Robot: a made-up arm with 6 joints.
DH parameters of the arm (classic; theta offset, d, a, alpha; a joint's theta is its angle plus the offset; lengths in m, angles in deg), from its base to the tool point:
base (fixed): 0 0.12 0 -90
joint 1: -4.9 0 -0.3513 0
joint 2: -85.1 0.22 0.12 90
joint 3: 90 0.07 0.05 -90
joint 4: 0 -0.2 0.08 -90
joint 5: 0 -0.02 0.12 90
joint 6: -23.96 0 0.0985 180
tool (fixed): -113.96 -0.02 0 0
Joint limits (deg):
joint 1: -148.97..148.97
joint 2: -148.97..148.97
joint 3: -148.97..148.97
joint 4: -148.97..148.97
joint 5: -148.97..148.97
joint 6: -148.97..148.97
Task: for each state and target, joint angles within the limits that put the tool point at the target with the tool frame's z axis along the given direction. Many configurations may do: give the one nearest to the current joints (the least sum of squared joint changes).
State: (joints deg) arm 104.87 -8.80 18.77 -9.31 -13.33 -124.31
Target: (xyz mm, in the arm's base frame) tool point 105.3 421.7 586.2 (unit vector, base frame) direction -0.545 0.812 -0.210
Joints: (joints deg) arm 106.12 -17.37 68.52 13.76 -56.34 -123.62
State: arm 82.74 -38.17 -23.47 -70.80 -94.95 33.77
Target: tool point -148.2 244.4 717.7 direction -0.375 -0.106 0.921
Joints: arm 85.88 -45.13 -24.22 -84.25 -62.84 12.06
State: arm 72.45 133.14 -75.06 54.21 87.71 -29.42
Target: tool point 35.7 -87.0 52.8 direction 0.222 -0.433 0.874
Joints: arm 62.38 95.89 -77.55 33.32 74.61 -31.21
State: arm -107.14 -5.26 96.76 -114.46 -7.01 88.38
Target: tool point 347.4 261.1 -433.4 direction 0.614 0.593 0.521
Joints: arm -102.25 -17.25 142.47 -94.39 8.72 94.13
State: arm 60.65 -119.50 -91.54 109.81 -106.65 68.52
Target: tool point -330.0 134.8 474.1 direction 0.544 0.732 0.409
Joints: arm 70.34 -95.31 -107.34 97.14 -137.83 65.28
